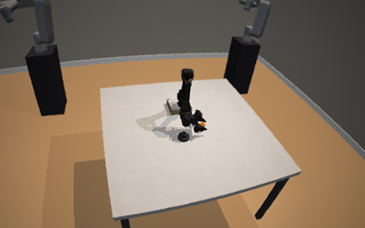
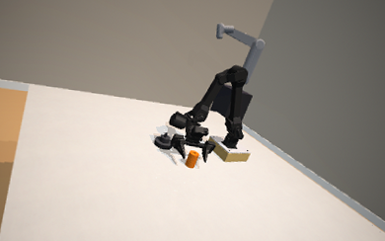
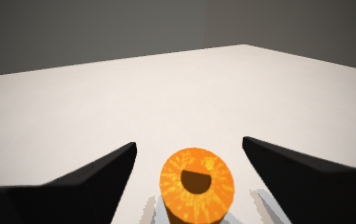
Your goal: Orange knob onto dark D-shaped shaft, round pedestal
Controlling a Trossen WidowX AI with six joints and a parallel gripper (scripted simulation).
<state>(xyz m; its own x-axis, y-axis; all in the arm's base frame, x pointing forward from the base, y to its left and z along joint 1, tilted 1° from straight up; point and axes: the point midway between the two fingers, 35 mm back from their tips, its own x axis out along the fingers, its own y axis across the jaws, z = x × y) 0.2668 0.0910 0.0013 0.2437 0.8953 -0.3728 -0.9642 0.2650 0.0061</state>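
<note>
The orange knob is 1 cm behind my gripper tip, 3 cm to the right of it and 2 cm below it. The rest, counted from my gripper tip: dark shaft (5 cm ahead, 19 cm to the right, 2 cm below).
</note>
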